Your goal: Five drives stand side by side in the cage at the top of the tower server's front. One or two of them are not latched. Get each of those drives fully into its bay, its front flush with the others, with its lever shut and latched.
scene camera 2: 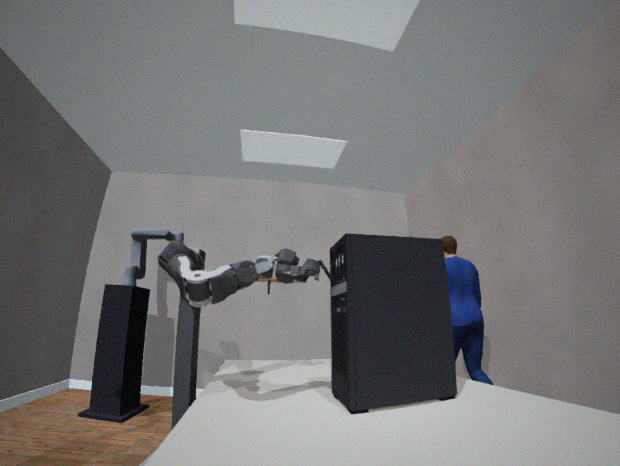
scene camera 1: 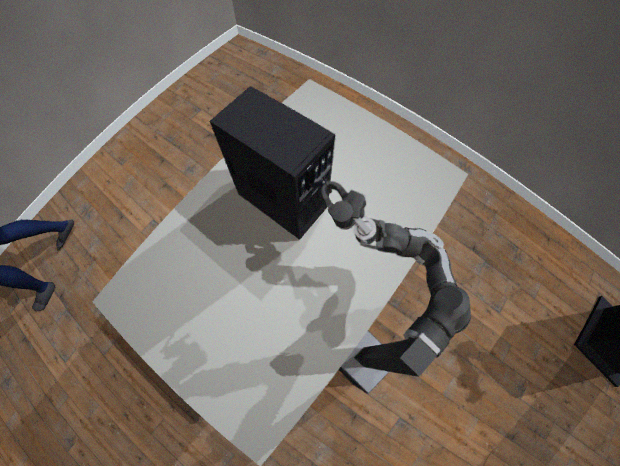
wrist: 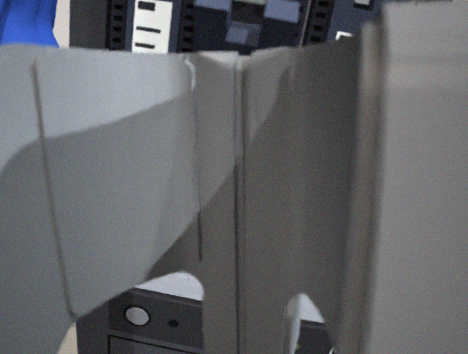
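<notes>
The black tower server [scene camera 1: 270,132] [scene camera 2: 400,320] stands upright on the table. Its drive cage [scene camera 1: 316,170] [scene camera 2: 339,263] is at the top of its front. My gripper [scene camera 1: 325,184] [scene camera 2: 329,276] [wrist: 263,212] is shut, with nothing seen between the fingers, and its tips are at or very near the lower part of the cage front. In the wrist view the fingers hide most of the cage; above them show a drive with a white label [wrist: 152,27] at the left and a drive with blue-grey parts [wrist: 267,10] over the fingertips. Which drives are unlatched, and whether the tips touch, I cannot tell.
The pale table [scene camera 1: 400,165] [scene camera 2: 400,435] carries the server. A front panel with a round button [wrist: 137,315] is below the cage. A person in blue [scene camera 1: 25,230] [scene camera 2: 463,295] is behind the server. A black pedestal with a grey arm [scene camera 2: 120,345] stands on the floor beyond my arm's base.
</notes>
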